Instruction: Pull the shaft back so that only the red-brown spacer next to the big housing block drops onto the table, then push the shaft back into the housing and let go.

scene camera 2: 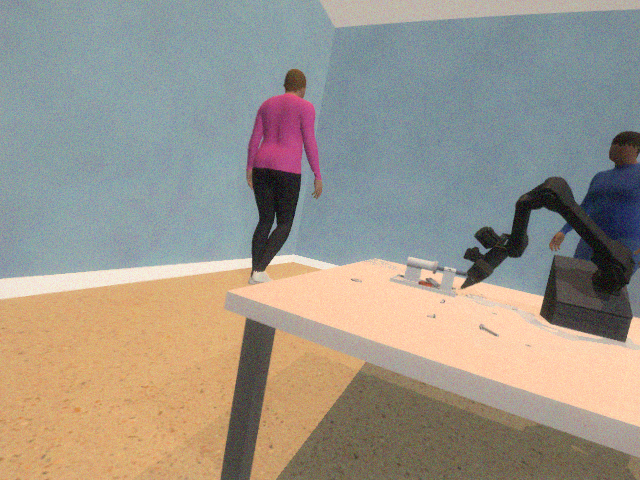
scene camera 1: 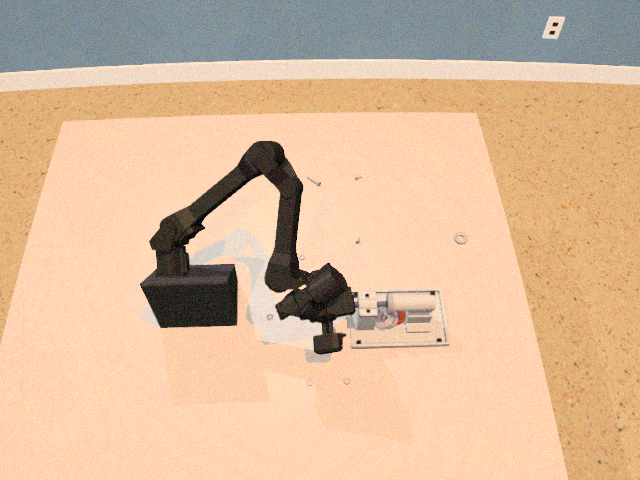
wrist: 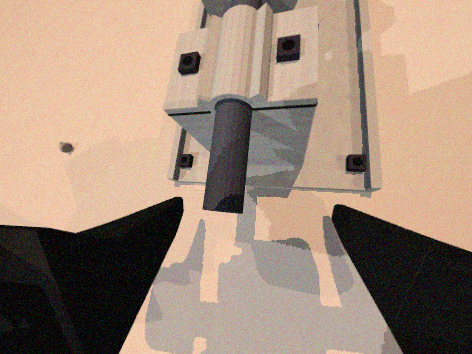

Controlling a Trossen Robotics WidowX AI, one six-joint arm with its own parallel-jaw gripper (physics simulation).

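Where they show: gripper, fingertip midpoint: [scene camera 2: 462,287] [scene camera 1: 342,316] [wrist: 257,207]; arm's base, link origin: [scene camera 2: 605,284] [scene camera 1: 172,273].
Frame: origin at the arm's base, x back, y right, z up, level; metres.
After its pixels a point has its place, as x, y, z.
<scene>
The dark shaft [scene camera 1: 382,303] @[-0.469, 0.050, -0.059] [wrist: 227,155] @[-0.395, 0.050, -0.059] runs through the pale block [scene camera 1: 367,296] [wrist: 295,80] toward the white cylinder [scene camera 1: 412,302] [scene camera 2: 421,264]; its free end sticks out of the block on the gripper side. A red-brown piece [scene camera 1: 401,316] @[-0.522, 0.049, -0.129] [scene camera 2: 427,283] @[-0.501, 0.027, -0.128] shows low between block and cylinder, over the baseplate [scene camera 1: 392,342] [wrist: 337,145], beside pale ring-like pieces [scene camera 1: 386,318] @[-0.486, 0.053, -0.130]. Contact with the plate is unclear. My gripper [wrist: 257,207] @[-0.382, 0.052, -0.115] [scene camera 2: 461,287] @[-0.382, 0.052, -0.115] is open and empty. In the wrist view its tips stand either side of the shaft's end, which is left of centre. Scene camera 1 hides the fingertips.
Screws [scene camera 1: 314,181] @[-0.326, -0.375, -0.138] [scene camera 2: 488,330] @[-0.325, -0.382, -0.140] and small parts lie on the table [scene camera 1: 129,155] @[0.214, -0.492, -0.145] [scene camera 2: 330,304] @[-0.657, -0.530, -0.145]. A larger ring [scene camera 1: 460,238] @[-0.702, -0.176, -0.140] [scene camera 2: 356,280] @[-0.703, -0.201, -0.141] lies beyond the baseplate. Small rings [scene camera 1: 310,382] @[-0.305, 0.205, -0.143] [scene camera 1: 346,381] @[-0.382, 0.205, -0.143] lie on the near side. Two people stand beyond the table in scene camera 2.
</scene>
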